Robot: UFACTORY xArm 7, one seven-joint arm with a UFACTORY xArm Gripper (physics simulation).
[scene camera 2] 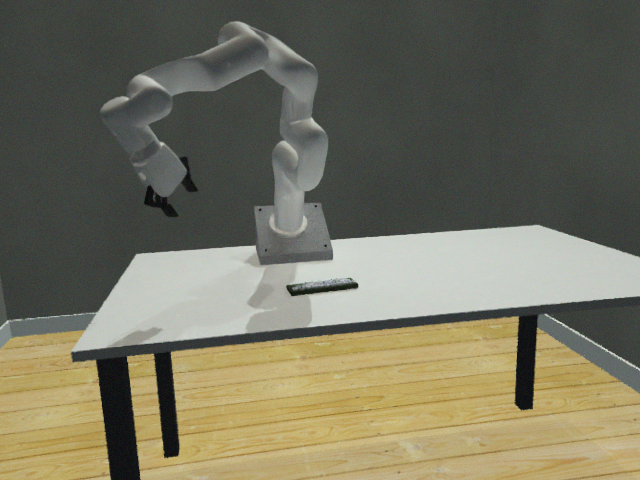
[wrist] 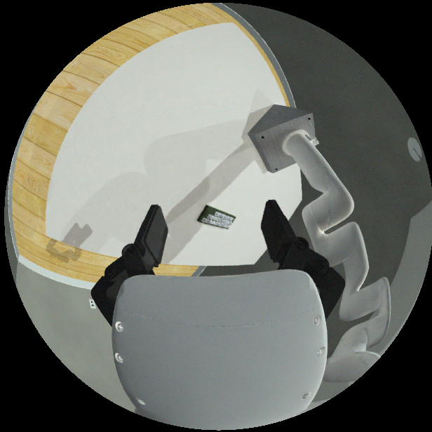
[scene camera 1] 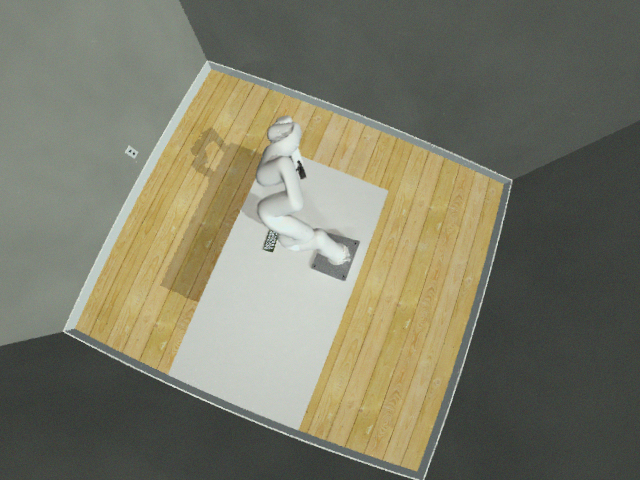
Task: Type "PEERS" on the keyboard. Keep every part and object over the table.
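Seen in the pictures: gripper, fingertip midpoint: [scene camera 2: 183, 203] [scene camera 1: 300, 174]; arm's base, origin of the base link: [scene camera 2: 288, 224] [scene camera 1: 337, 254].
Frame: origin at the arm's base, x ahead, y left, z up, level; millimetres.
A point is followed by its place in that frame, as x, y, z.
The keyboard [scene camera 1: 270, 241] {396, 73, -90} [scene camera 2: 322, 286] {422, 39, -88} [wrist: 217, 217] is a small dark green slab with pale keys. It lies flat on the white table [scene camera 1: 258, 330] {255, 578, -103} [scene camera 2: 444, 263] {252, 445, -103} [wrist: 165, 75], in front of the arm's base in the second scene view. Its letters are too small to read. My gripper [scene camera 2: 187, 204] {350, -299, 139} [wrist: 213, 214] is open with nothing between its black fingers. It is tilted and high above the table, well to the left of the keyboard in the second scene view. In the wrist view the keyboard shows between the two fingers, far beyond them. In the first scene view the arm hides part of the gripper.
The arm's grey base plate [scene camera 1: 328, 270] {15, 104, -11} [scene camera 2: 294, 255] {113, 4, -80} [wrist: 272, 127] stands on the table behind the keyboard in the second scene view. The white arm arches up and leftward from it. The table's left edge lies below the gripper's side. Shadows of the arm fall around the keyboard.
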